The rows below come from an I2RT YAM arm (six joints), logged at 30 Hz.
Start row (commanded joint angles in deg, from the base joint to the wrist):
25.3 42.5 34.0 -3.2 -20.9 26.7
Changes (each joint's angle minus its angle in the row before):
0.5 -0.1 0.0 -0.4 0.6 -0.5
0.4 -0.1 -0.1 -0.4 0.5 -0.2
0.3 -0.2 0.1 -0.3 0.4 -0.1
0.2 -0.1 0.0 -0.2 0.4 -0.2
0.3 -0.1 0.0 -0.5 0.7 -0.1
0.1 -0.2 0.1 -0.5 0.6 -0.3
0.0 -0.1 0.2 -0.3 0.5 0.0
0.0 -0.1 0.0 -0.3 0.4 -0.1
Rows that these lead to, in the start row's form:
25.8 42.4 34.0 -3.6 -20.3 26.2
26.2 42.3 33.9 -4.0 -19.8 26.0
26.5 42.1 34.0 -4.3 -19.4 25.9
26.7 42.0 34.0 -4.5 -19.0 25.7
27.0 41.9 34.0 -5.0 -18.3 25.6
27.1 41.7 34.1 -5.5 -17.7 25.3
27.1 41.6 34.3 -5.8 -17.2 25.3
27.1 41.5 34.3 -6.1 -16.8 25.2

